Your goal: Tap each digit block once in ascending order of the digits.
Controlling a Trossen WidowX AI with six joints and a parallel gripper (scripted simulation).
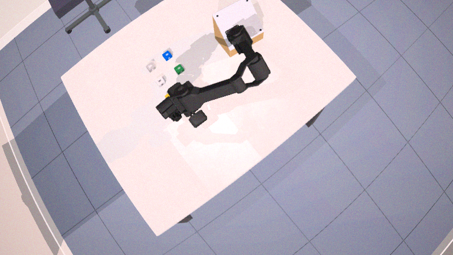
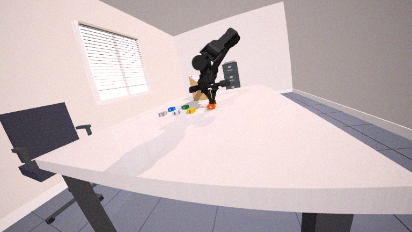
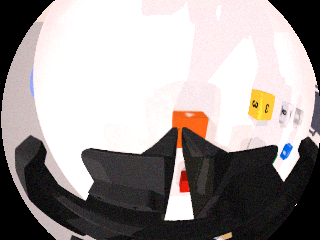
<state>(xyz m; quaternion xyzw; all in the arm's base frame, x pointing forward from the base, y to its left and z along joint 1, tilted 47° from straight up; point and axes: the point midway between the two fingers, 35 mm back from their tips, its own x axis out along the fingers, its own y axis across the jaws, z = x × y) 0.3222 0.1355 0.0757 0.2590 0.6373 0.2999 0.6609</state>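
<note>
Now: the orange block 1 cm to the right of my gripper tip and 1 cm below it. From my gripper tip the other things lie so: red block (9 cm behind, 3 cm to the right, 1 cm below); then white block (19 cm to the right, 3 cm ahead, 1 cm below); then yellow block (10 cm to the right, 3 cm ahead, 1 cm below).
</note>
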